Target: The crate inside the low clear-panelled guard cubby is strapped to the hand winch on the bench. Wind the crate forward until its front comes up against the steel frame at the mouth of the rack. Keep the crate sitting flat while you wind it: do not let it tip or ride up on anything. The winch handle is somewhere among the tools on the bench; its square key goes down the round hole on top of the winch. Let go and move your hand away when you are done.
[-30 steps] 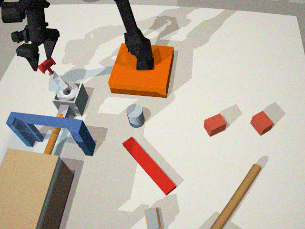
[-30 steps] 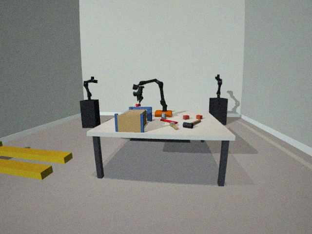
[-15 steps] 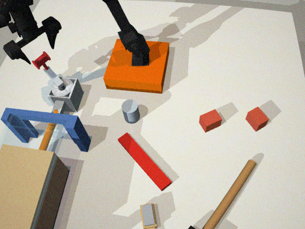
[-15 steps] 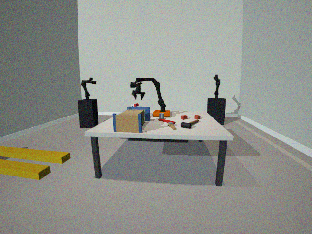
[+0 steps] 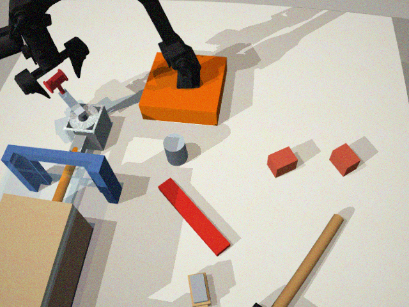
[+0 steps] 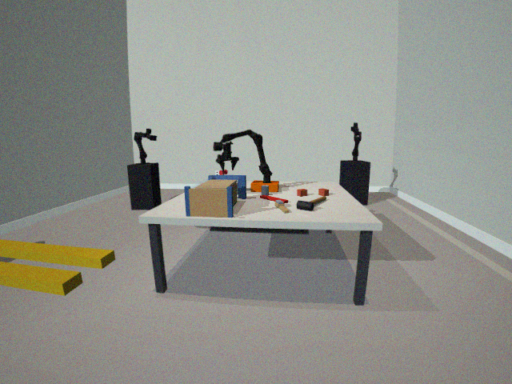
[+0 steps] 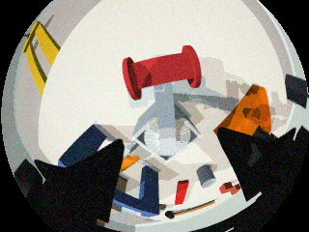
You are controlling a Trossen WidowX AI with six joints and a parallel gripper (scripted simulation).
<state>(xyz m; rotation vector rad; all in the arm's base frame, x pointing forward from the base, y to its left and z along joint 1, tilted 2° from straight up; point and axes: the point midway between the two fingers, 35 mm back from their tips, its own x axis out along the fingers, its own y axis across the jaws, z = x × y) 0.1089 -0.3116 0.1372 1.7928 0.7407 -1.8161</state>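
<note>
The winch handle is 6 cm below my gripper tip, 1 cm to the right of it and 1 cm behind it. Round my gripper tip: red knob (4 cm to the right, 4 cm behind, 3 cm below); then flat red bar (33 cm to the left, 28 cm ahead, 16 cm below); then grey winch (14 cm below, 3 cm to the left, 2 cm ahead).
</note>
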